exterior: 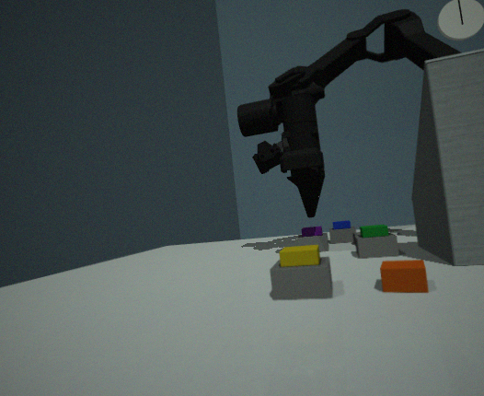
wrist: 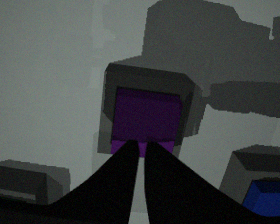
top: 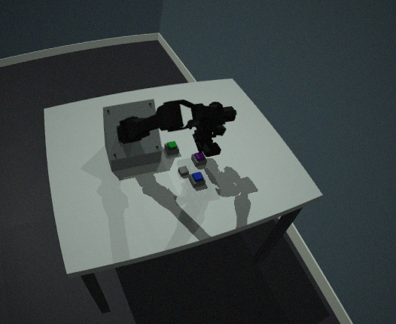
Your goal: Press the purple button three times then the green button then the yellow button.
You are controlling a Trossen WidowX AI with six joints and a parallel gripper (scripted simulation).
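Now: gripper tip 3 cm above the purple button. From my gripper tip the other things lie so: small grey block 8 cm behind, 5 cm below, 4 cm to the right; then blue button 10 cm to the right, 5 cm behind, 2 cm below; then green button 9 cm behind, 8 cm to the left, 2 cm below.
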